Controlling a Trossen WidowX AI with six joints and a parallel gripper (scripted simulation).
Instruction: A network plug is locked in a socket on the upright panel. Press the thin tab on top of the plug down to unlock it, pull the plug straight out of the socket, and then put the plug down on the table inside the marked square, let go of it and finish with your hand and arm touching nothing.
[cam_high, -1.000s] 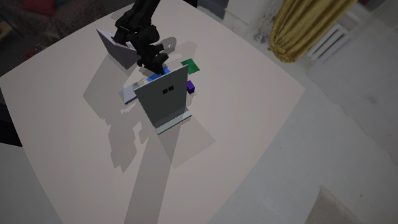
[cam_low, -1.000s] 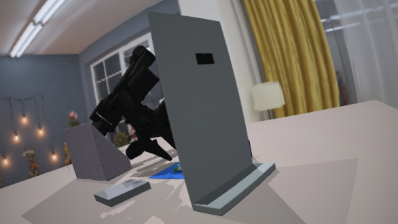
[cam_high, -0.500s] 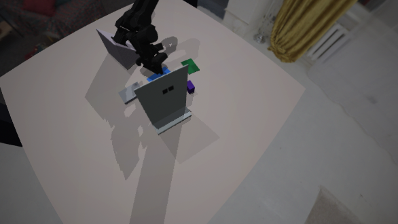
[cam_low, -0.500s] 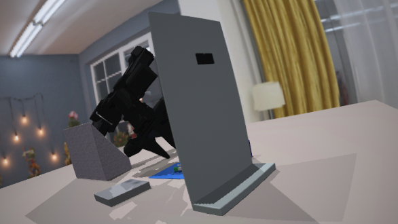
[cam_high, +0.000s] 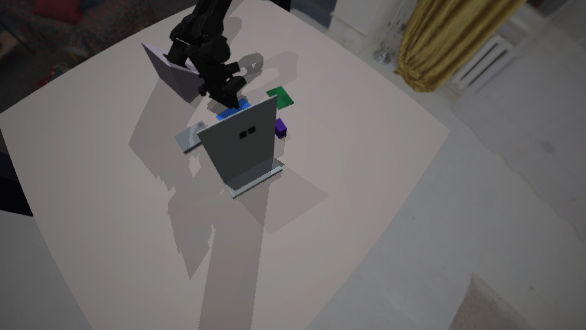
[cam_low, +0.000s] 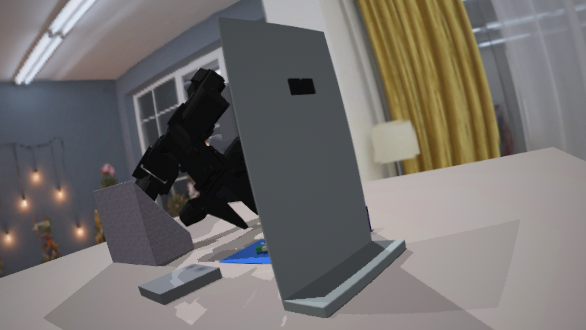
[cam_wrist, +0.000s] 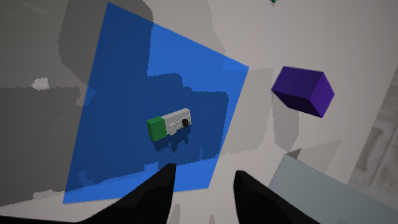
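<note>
The green network plug is 5 cm below my gripper tip and 1 cm to the left of it. From my gripper tip the other things lie so: flat grey plate 15 cm to the right, 5 cm below, 3 cm behind; blue marked square 5 cm below, 1 cm to the left, 1 cm ahead; purple block 13 cm ahead, 7 cm to the left, 3 cm below.
</note>
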